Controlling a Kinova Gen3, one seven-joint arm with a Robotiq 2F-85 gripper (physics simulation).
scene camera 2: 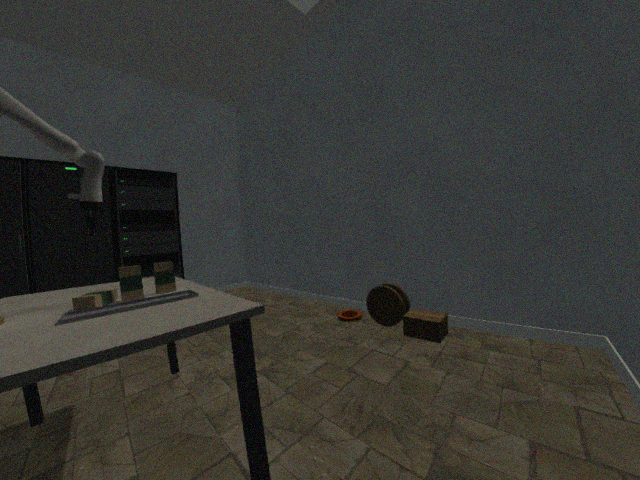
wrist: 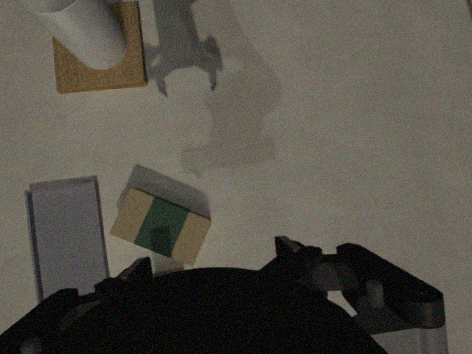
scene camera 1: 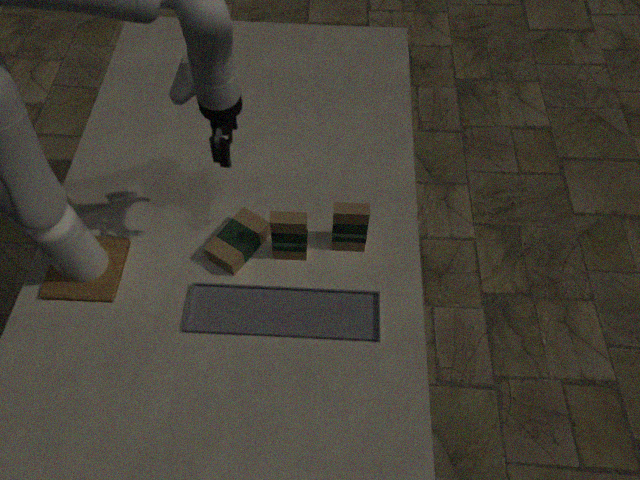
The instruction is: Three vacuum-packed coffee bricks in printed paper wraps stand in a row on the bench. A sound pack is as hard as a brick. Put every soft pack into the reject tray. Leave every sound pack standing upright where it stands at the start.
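Places are measured from the arm's base along level axes (x ahead, y left, z up), in centimetres.
Pixels of known places: gripper, fingertip midpoint: (scene camera 2: pixel 92 237) (wrist: pixel 215 261) (scene camera 1: pixel 229 146); arm's base, origin of the base link: (wrist: pixel 101 45) (scene camera 1: pixel 87 263).
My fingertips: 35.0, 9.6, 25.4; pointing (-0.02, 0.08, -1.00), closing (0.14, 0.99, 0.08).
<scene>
For each thing: its top centre in the pictures, then the offset to it from my fingertips, as dx, dy, dz. Level surfaces: height alone.
- coffee pack, middle of its top: (wrist: pixel 162 227) (scene camera 1: pixel 237 235) (scene camera 2: pixel 96 293) -1.2, -6.7, -22.2
- middle pack, middle of its top: (scene camera 1: pixel 288 217) (scene camera 2: pixel 129 266) +10.6, -8.9, -13.2
- right pack, middle of its top: (scene camera 1: pixel 351 208) (scene camera 2: pixel 163 262) +24.4, -7.5, -13.2
- grey reject tray, middle of its top: (wrist: pixel 75 311) (scene camera 1: pixel 284 310) (scene camera 2: pixel 135 302) +8.4, -24.5, -25.8
- bench, its level: dz -27.2
One coffee pack (scene camera 1: pixel 237 241) (scene camera 2: pixel 94 300) (wrist: pixel 162 222), tan with a green band, lies on its side, turned at an angle, on the bench behind the left part of the tray. The middle pack (scene camera 1: pixel 289 237) (scene camera 2: pixel 131 282) stands upright close beside it; I cannot tell whether they touch. The right pack (scene camera 1: pixel 350 227) (scene camera 2: pixel 164 277) stands upright, apart from the middle one. The grey reject tray (scene camera 1: pixel 281 312) (wrist: pixel 67 240) holds no pack in scene camera 1. My gripper (scene camera 1: pixel 222 164) (wrist: pixel 215 261) is open and empty, high above the bench, behind the lying pack.
The arm's base stands on a wooden plate (scene camera 1: pixel 119 268) (wrist: pixel 100 80) at the left of the bench (scene camera 1: pixel 310 403). The bench's right edge runs beyond the right pack. Dark cabinets (scene camera 2: pixel 147 206) stand behind the bench. A wooden box (scene camera 2: pixel 425 326) and an orange ring-shaped thing lie on the floor.
</scene>
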